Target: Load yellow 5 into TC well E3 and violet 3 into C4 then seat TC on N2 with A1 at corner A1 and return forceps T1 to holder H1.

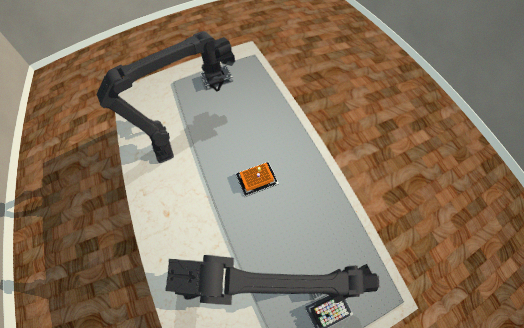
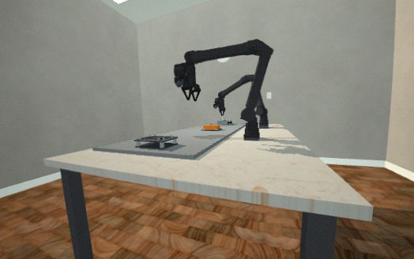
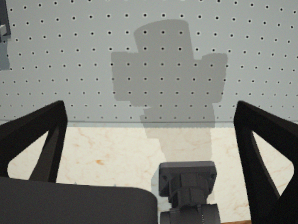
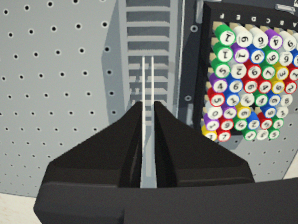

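Right now my right hand is 11 cm above the slotted grey holder.
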